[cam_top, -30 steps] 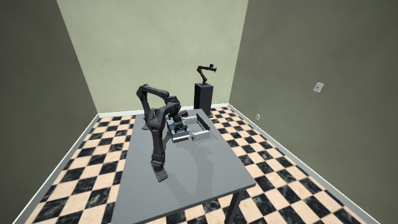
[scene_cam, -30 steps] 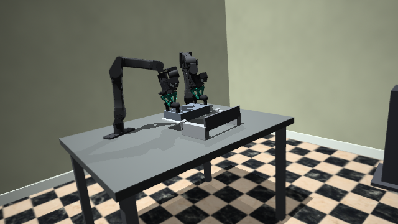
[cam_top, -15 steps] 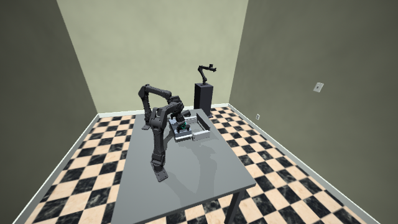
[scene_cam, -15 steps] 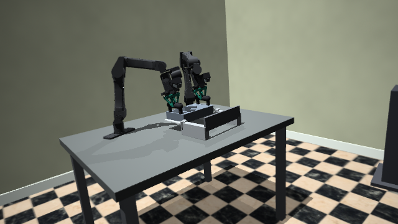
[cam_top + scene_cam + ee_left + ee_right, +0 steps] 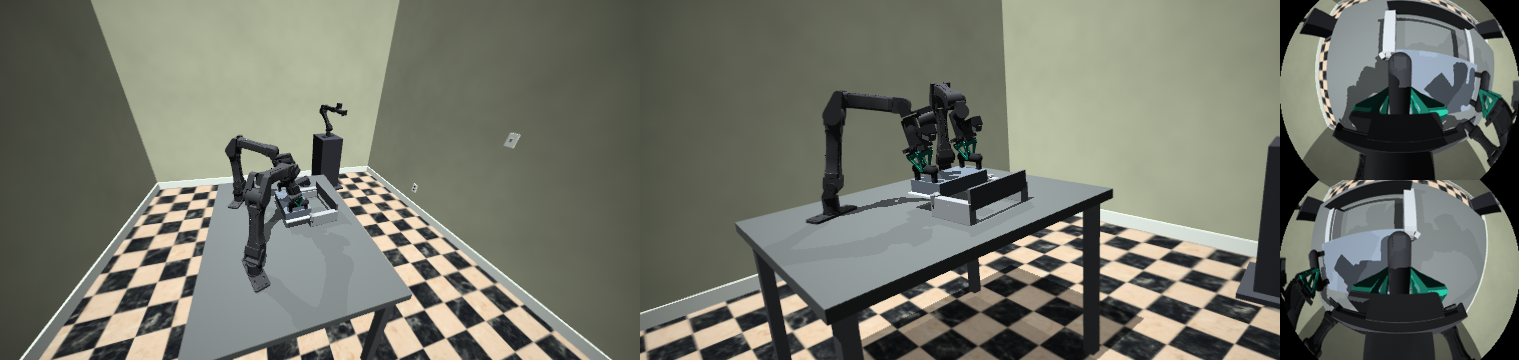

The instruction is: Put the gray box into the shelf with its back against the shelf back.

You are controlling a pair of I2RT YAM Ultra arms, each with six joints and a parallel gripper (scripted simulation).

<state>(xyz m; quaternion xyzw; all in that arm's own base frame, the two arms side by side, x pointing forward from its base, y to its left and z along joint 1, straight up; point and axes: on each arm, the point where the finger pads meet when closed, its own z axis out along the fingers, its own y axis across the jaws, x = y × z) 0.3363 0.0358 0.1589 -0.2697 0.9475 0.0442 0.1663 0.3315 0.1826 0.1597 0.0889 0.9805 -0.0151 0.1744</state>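
Now: the gray box 12 cm to the right of my left hand and 5 cm below it. Also, from my left hand: dark back plate (24 cm ahead, 13 cm to the right, 7 cm below).
My right gripper is now 120 mm to the right of the gray box and 50 mm above it. The rest, counted from my right hand: dark back plate: 250 mm ahead, 120 mm to the left, 80 mm below.
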